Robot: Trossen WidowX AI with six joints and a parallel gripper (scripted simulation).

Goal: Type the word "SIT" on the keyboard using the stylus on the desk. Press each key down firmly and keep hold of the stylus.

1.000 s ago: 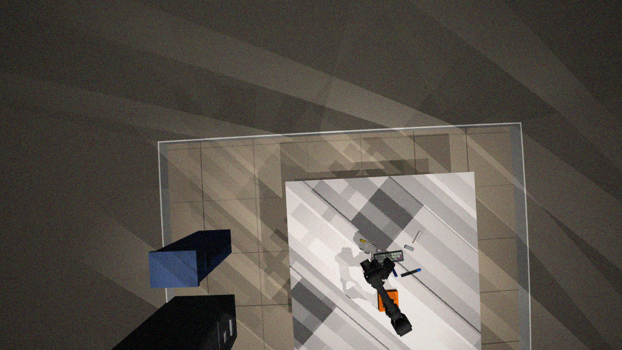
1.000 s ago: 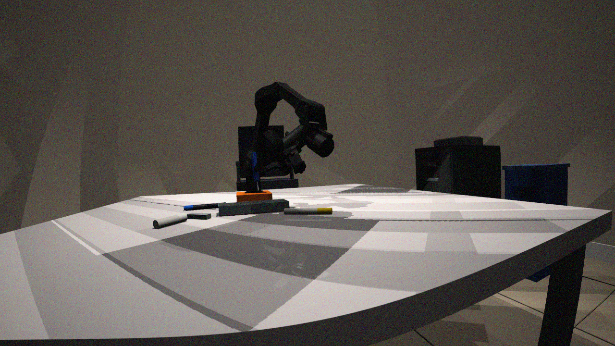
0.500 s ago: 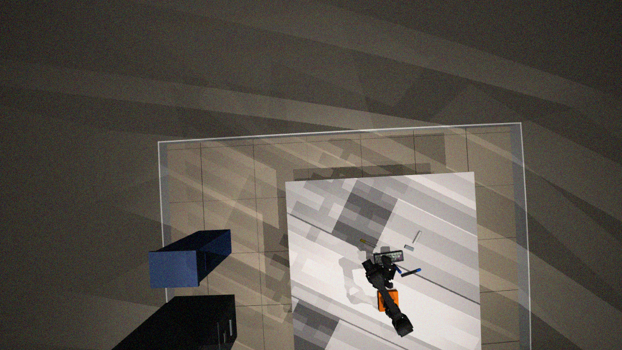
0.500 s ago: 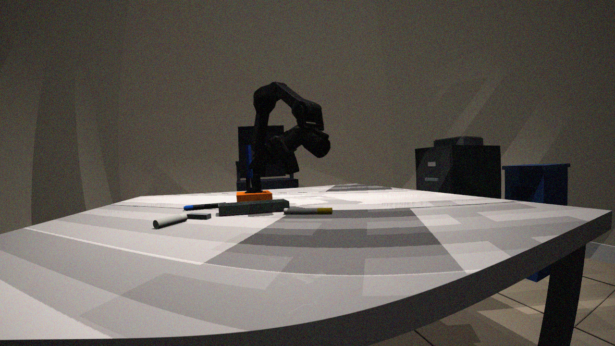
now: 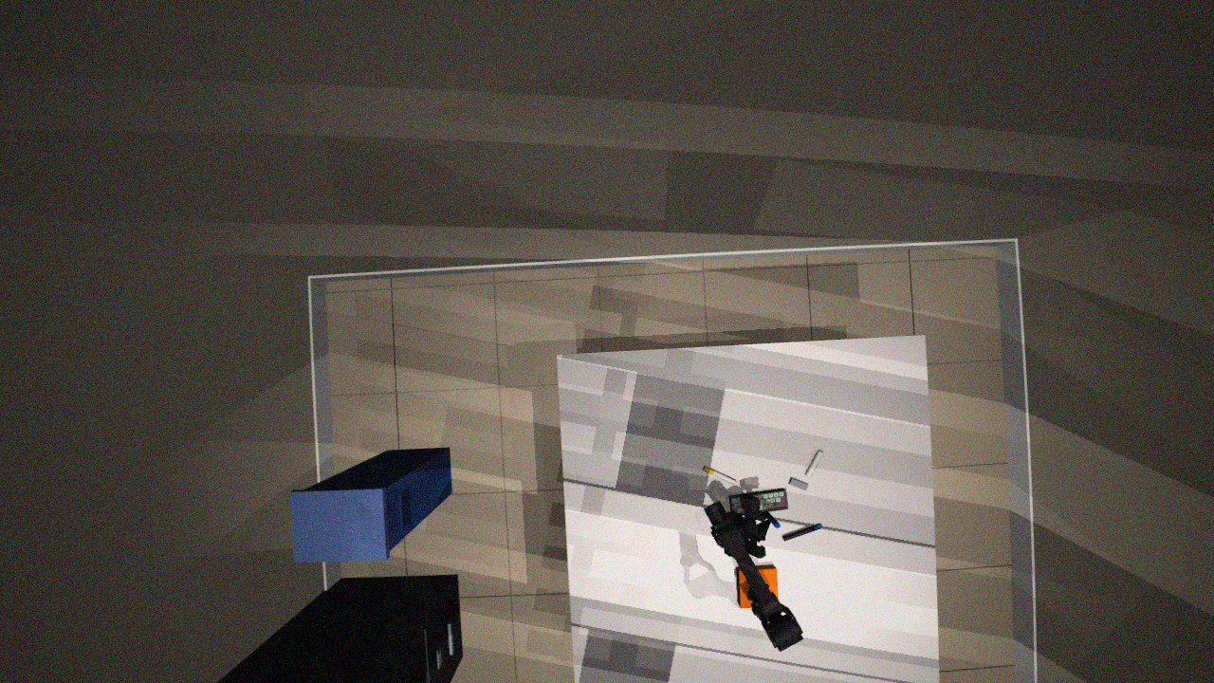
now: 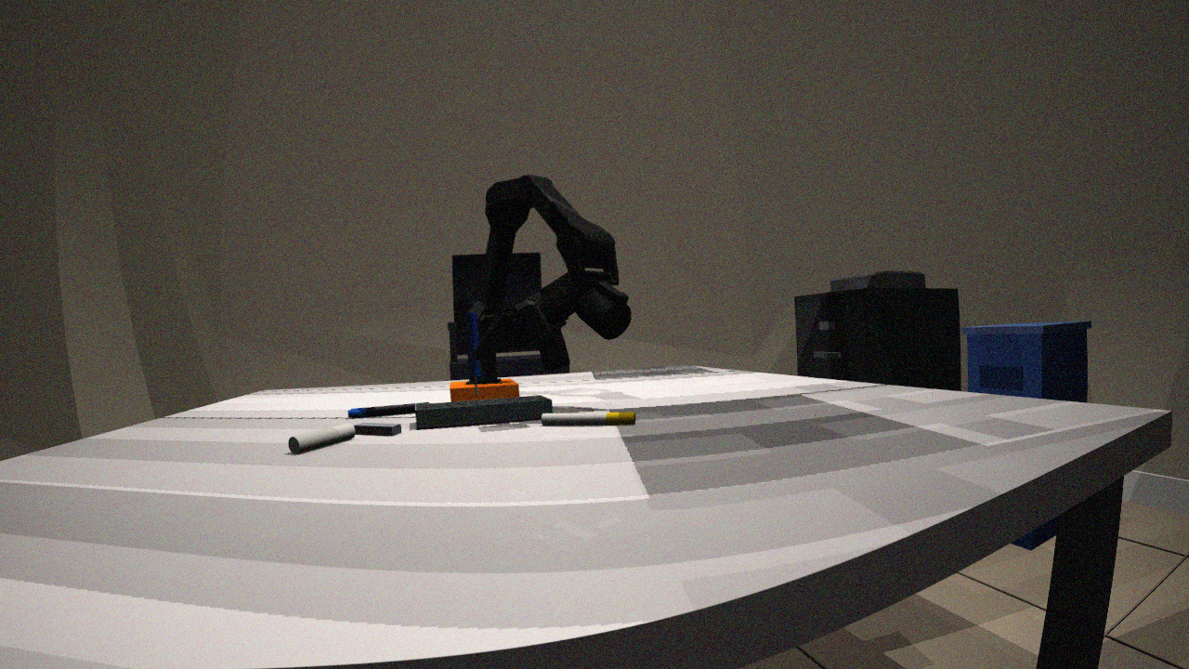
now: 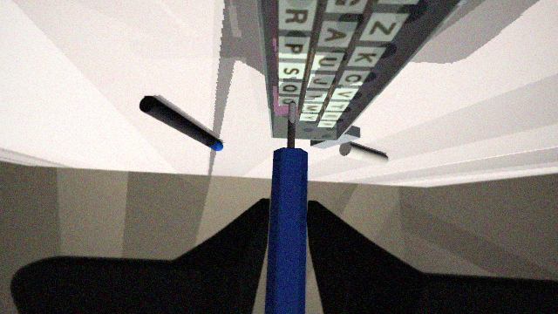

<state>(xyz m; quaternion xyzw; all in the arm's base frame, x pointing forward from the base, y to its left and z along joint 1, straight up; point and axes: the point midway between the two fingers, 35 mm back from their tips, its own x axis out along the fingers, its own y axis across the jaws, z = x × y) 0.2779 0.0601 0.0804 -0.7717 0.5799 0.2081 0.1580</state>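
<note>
Right now the grey block is 12 cm to the right of my gripper tip, 10 cm ahead of it and 9 cm below it. The rest, counted from my gripper tip: yellow-tipped marker (17 cm to the left, 9 cm ahead, 8 cm below); white stylus tip (5 cm below); blue stylus (2 cm below).
</note>
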